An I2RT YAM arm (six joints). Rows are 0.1 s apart.
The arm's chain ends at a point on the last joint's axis. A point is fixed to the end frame.
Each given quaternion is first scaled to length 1.
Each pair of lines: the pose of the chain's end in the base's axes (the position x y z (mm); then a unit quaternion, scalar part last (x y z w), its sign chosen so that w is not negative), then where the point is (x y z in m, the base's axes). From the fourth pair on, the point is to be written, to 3 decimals.
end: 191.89, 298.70, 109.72, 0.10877, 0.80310, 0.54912, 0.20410
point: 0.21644 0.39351 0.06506
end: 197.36, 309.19, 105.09, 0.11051, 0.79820, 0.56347, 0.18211
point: 0.21801 0.40606 0.06295
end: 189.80, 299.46, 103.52, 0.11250, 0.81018, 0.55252, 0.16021
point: 0.20657 0.39560 0.05811
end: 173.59, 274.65, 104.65, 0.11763, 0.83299, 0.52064, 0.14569
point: 0.188 0.367 0.052
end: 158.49, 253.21, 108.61, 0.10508, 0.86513, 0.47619, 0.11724
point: 0.166 0.340 0.046
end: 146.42, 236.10, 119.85, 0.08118, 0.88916, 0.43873, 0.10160
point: 0.148 0.317 0.049
